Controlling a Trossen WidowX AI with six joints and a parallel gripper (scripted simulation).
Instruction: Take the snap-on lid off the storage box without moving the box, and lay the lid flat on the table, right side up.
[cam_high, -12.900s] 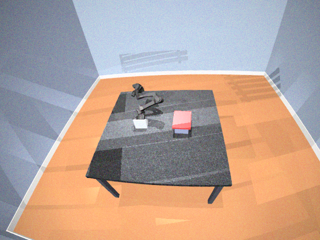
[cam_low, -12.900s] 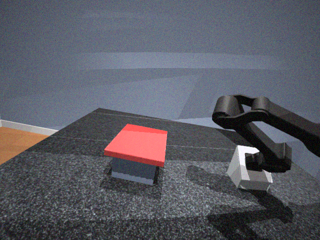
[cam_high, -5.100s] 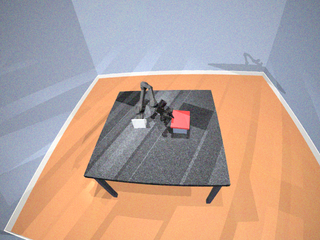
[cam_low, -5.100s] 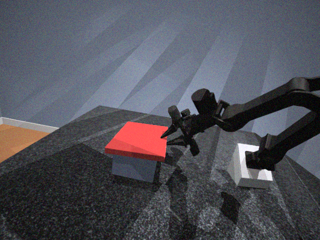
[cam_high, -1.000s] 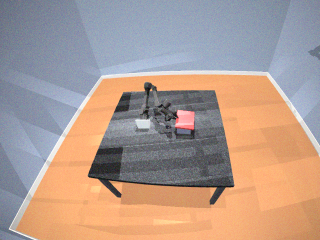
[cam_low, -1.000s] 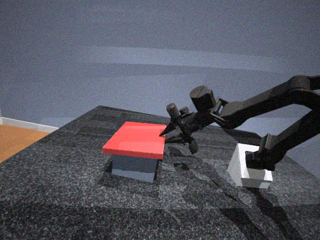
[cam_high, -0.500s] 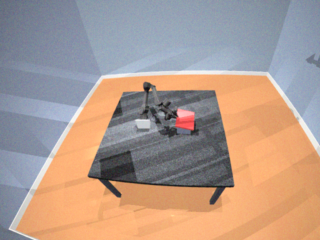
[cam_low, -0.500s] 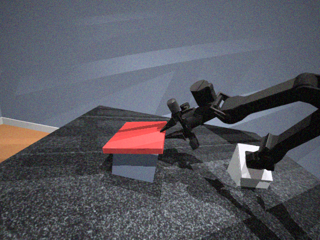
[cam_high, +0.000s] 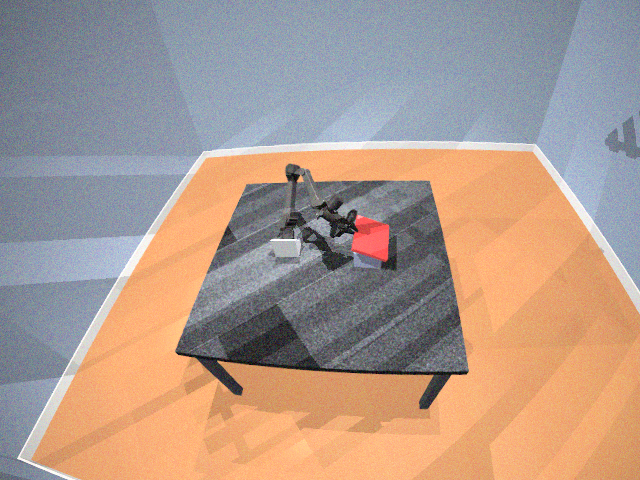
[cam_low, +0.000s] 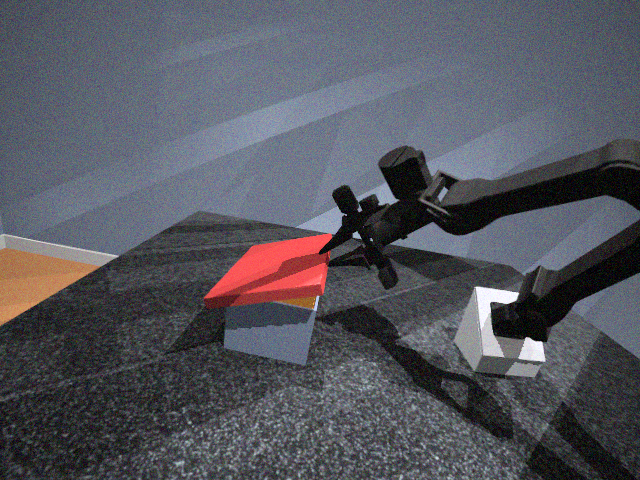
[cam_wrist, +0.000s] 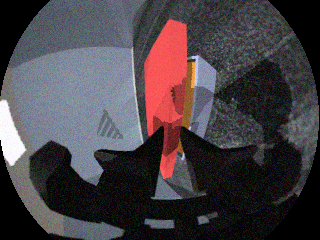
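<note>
My gripper tip is 80 mm short of the red lid, 20 mm above it and 10 mm to the left of it. Round my gripper tip: grey-blue storage box 100 mm below, 60 mm ahead, 10 mm to the right.
</note>
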